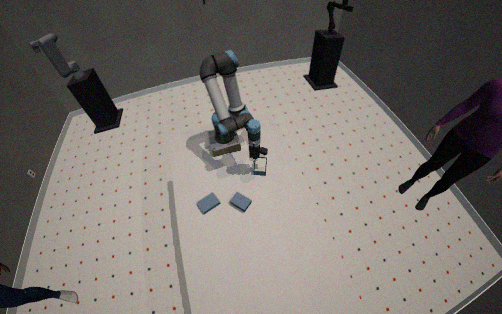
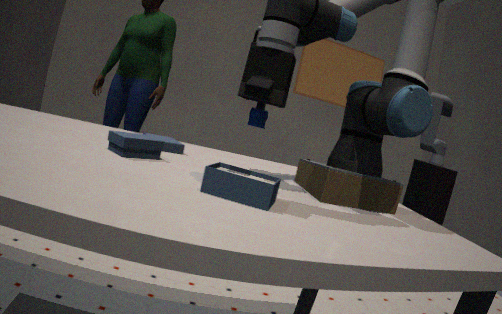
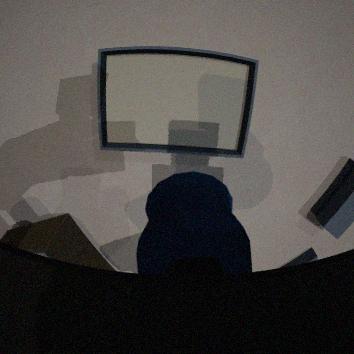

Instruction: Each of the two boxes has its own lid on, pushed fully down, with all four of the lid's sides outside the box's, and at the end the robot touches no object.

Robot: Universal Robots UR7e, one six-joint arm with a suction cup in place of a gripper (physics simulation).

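Pixels of known places: hand, its tool point: (image 2: 255, 126) (image 3: 189, 211); arm's base, origin of its link: (image 1: 224, 136) (image 2: 354, 171).
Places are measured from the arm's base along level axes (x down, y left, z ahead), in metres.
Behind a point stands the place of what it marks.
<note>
An open blue box (image 1: 259, 173) @(y 0.173, x 0.054, z 0.367 m) (image 2: 239, 187) @(y 0.238, x 0.047, z 0.319 m) (image 3: 103, 100) @(y 0.217, x 0.035, z 0.252 m) stands upright, without a lid, near the arm's base. A second blue box (image 2: 134, 153) @(y 0.039, x 0.064, z 0.538 m) stands farther off with a lid (image 1: 240, 201) @(y -0.005, x 0.029, z 0.553 m) (image 2: 135, 140) @(y 0.045, x 0.033, z 0.541 m) on it; the box's lower part shows under the lid's edge. Whether that lid is fully down I cannot tell. Another blue lid (image 1: 208, 202) @(y -0.211, x 0.048, z 0.498 m) (image 2: 172, 144) @(y -0.157, x 0.051, z 0.463 m) lies flat on the table, top up, beside the lidded box. My suction gripper (image 1: 255, 158) (image 2: 257, 119) (image 3: 192, 220) is open, holds nothing and hangs above and beside the open box, touching nothing.
The arm's brown base block (image 1: 226, 148) @(y -0.010, x 0.016, z 0.111 m) (image 2: 350, 190) @(y 0.097, x 0.035, z 0.043 m) (image 3: 65, 240) @(y 0.078, x 0.035, z 0.111 m) stands close to the open box. The table's front edge (image 2: 150, 245) @(y 0.473, x 0.087, z 0.441 m) runs across the foreground. People and dark pedestals (image 1: 325, 60) (image 2: 431, 187) stand away from the work area.
</note>
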